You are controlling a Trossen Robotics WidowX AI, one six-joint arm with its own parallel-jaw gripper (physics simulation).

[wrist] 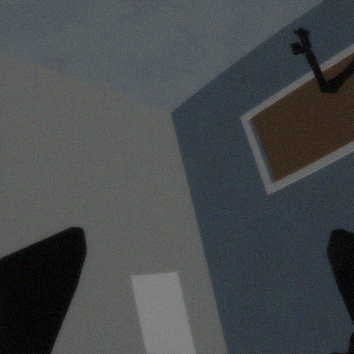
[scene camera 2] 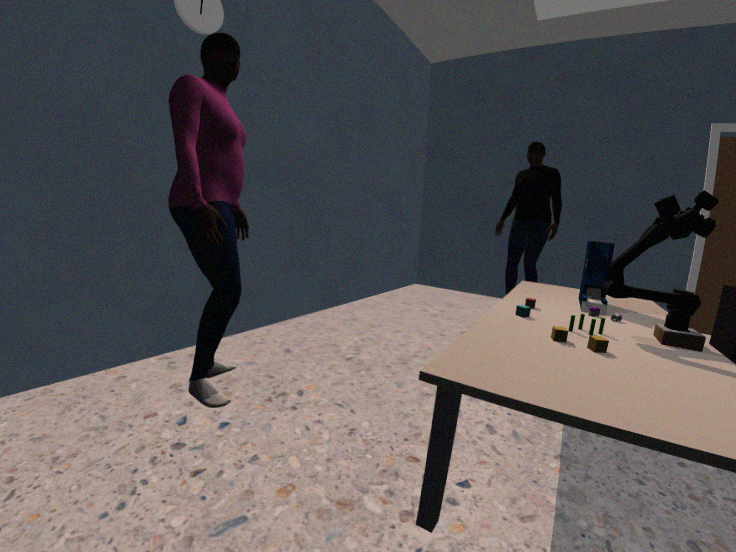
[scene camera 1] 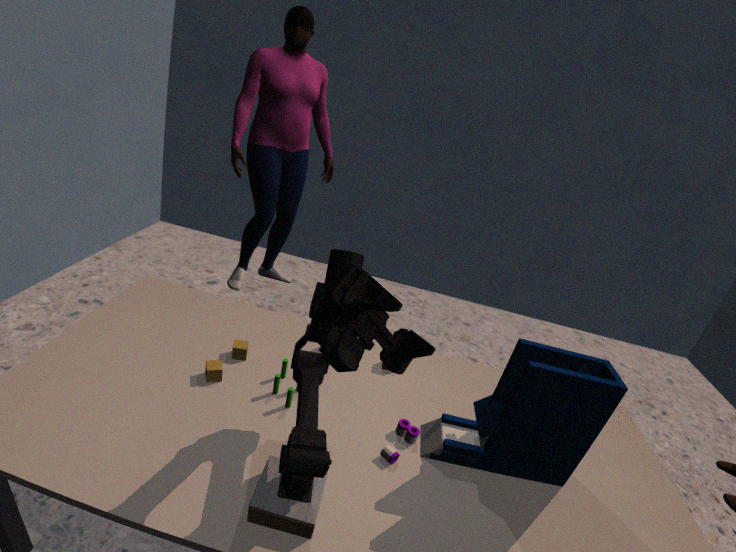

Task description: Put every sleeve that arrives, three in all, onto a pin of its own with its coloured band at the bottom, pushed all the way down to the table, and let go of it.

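Two sleeves point(scene camera 1: 403, 429) point(scene camera 1: 411, 435) stand upright side by side on the table, purple bands at the top. A third sleeve point(scene camera 1: 389, 453) point(scene camera 2: 616, 317) lies on its side near them, its purple end toward the lower right in scene camera 1. Green pins point(scene camera 1: 276, 384) point(scene camera 1: 289, 397) point(scene camera 1: 284, 368) point(scene camera 2: 571, 323) point(scene camera 2: 602, 325) stand bare left of the arm in scene camera 1; another is mostly hidden behind the arm there. My gripper point(scene camera 1: 416, 327) point(wrist: 211, 243) is open and empty, high above the table, with its fingers far from the sleeves and pins.
A tall blue chute point(scene camera 1: 552, 415) point(scene camera 2: 596, 267) stands right of the sleeves, its low mouth facing them. Two yellow blocks point(scene camera 1: 240, 349) point(scene camera 1: 214, 371) point(scene camera 2: 558, 333) point(scene camera 2: 598, 344) lie beyond the pins. A teal block point(scene camera 2: 523, 310) and a red block point(scene camera 2: 530, 303) lie near the table edge. Two people stand around.
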